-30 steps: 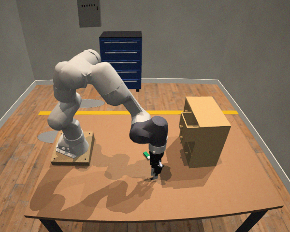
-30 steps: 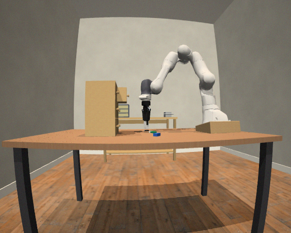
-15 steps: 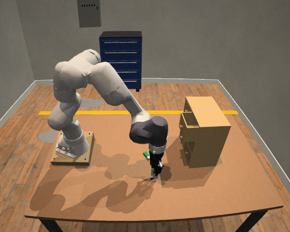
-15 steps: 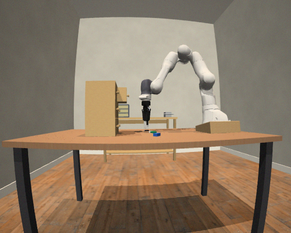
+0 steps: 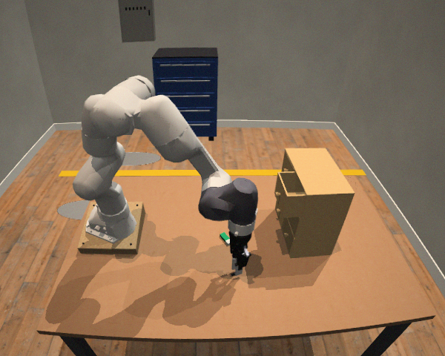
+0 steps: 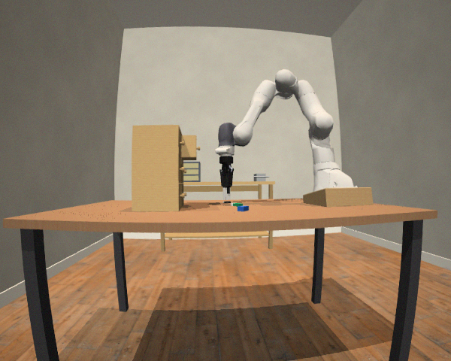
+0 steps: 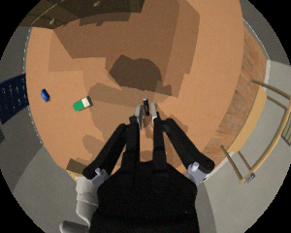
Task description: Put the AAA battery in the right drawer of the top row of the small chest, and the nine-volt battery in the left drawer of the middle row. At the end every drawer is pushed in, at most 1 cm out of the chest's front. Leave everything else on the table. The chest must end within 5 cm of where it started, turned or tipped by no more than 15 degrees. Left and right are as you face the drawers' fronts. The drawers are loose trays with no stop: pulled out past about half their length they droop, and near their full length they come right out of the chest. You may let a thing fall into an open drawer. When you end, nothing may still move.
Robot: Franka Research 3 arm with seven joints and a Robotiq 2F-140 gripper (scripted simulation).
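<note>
Right now the thin black AAA battery is 5 cm below my hand. From my hand the other things lie so: green-and-white AAA battery: 17 cm to the left, 6 cm behind, 4 cm below; then blue nine-volt battery: 36 cm to the left, 10 cm behind, 4 cm below.
</note>
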